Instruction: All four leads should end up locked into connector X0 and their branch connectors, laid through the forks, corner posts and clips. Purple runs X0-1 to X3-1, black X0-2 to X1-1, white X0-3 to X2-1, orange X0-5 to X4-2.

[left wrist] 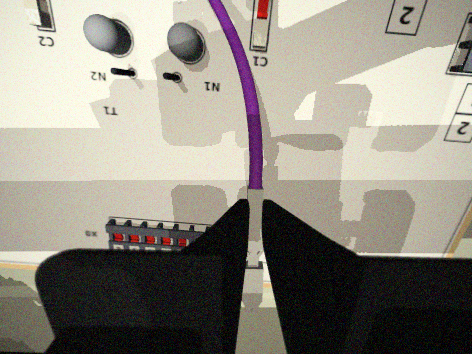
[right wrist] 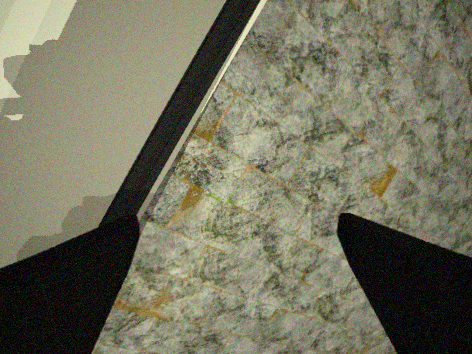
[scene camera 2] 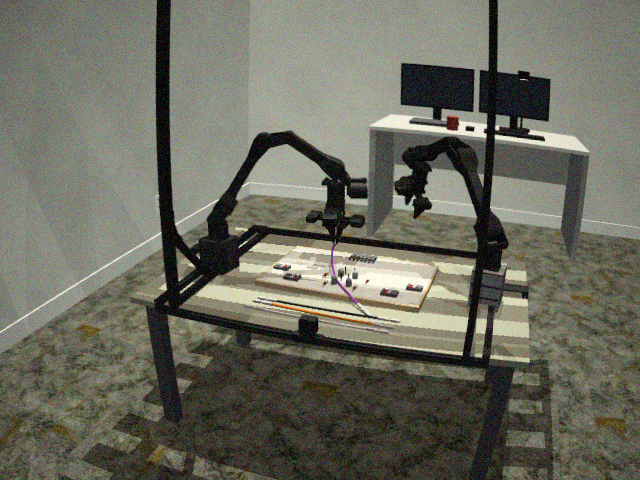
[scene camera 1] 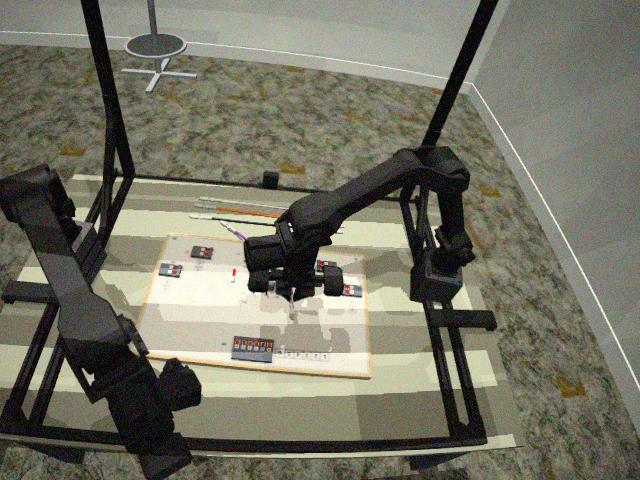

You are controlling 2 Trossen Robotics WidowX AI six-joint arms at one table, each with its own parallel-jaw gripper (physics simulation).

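Places are measured from the left arm's base along level axes (x ahead, y left, z up), in metres.
Where they show: left gripper, fingertip midpoint: (left wrist: 254, 208) (scene camera 2: 335, 243) (scene camera 1: 291, 300); right gripper, fingertip midpoint: (right wrist: 239, 224) (scene camera 2: 410, 211); left arm's base at its link origin: (scene camera 2: 218, 237) (scene camera 1: 443, 265); right arm's base at its link origin: (scene camera 2: 490, 266).
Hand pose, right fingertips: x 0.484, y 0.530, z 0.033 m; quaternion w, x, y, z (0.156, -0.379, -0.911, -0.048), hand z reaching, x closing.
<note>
Things, the pixels of their top centre, and the offset from my right fingertips. "spot": a spot on its surface instead.
- Connector X0 at a spot on its surface: (left wrist: 150, 235) (scene camera 1: 251, 340) (scene camera 2: 363, 258) spot: 0.260 m right, 0.069 m back, 0.115 m down
- black lead at a spot on its surface: (scene camera 1: 242, 222) spot: 0.605 m right, 0.056 m ahead, 0.140 m down
- orange lead at a spot on its surface: (scene camera 1: 248, 212) spot: 0.646 m right, 0.051 m ahead, 0.138 m down
- white lead at a spot on its surface: (scene camera 1: 242, 203) spot: 0.676 m right, 0.078 m ahead, 0.139 m down
- N2 at its top centre: (left wrist: 92, 29) 0.402 m right, 0.029 m back, 0.098 m down
- clip C1 at a spot on its surface: (left wrist: 259, 40) spot: 0.422 m right, 0.120 m back, 0.116 m down
My left gripper (left wrist: 254, 208) (scene camera 2: 335, 239) is shut on the connector end of the purple lead (left wrist: 254, 125) (scene camera 2: 332, 260) (scene camera 1: 239, 233), above the board. The lead curves down from it across the board; its far end lies on the table past the board's edge. Connector X0 (left wrist: 150, 235) (scene camera 1: 252, 349) (scene camera 2: 362, 257) is left of the fingers in the left wrist view, partly hidden. The black lead (scene camera 1: 242, 222), orange lead (scene camera 1: 248, 212) and white lead (scene camera 1: 242, 202) lie side by side off the board. My right gripper (right wrist: 239, 224) is open and empty, beyond the table edge.
Corner posts N1 (left wrist: 184, 41) and N2 (left wrist: 99, 32) and clip C1 (left wrist: 259, 40) stand on the board near the purple lead. Branch connectors (scene camera 1: 202, 252) (scene camera 1: 170, 269) (scene camera 1: 326, 265) (scene camera 1: 352, 290) sit at both sides. Black frame bars (scene camera 1: 310, 445) edge the table.
</note>
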